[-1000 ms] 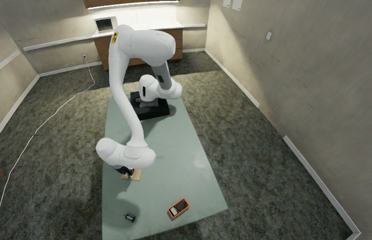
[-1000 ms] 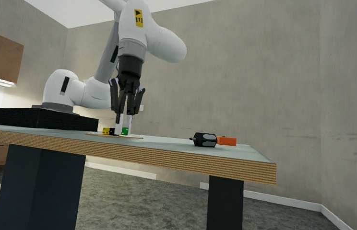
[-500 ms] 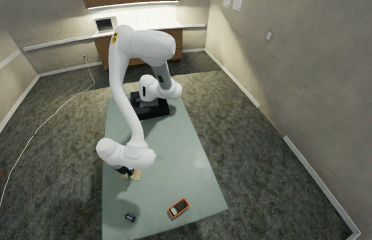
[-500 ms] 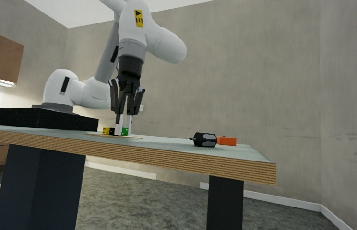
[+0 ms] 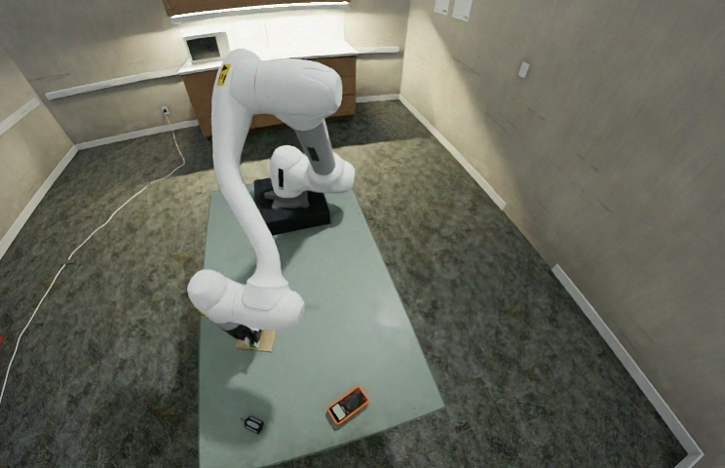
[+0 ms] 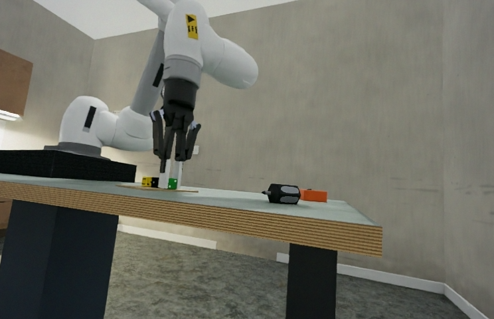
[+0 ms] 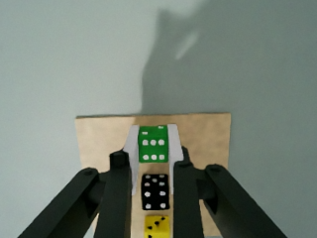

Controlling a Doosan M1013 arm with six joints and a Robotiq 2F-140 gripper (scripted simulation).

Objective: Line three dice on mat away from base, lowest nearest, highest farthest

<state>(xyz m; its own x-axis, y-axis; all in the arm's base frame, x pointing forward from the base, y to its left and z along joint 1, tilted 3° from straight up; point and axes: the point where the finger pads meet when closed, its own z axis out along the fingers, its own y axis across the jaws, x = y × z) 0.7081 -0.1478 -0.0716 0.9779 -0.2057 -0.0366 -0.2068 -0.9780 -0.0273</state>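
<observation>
The green die is 20 mm below my hand. The rest, counted from my hand: black die 50 mm behind, 10 mm to the left, 20 mm below; yellow die 100 mm behind, 20 mm to the left, 20 mm below; tan mat 50 mm behind, 10 mm to the left, 40 mm below.
</observation>
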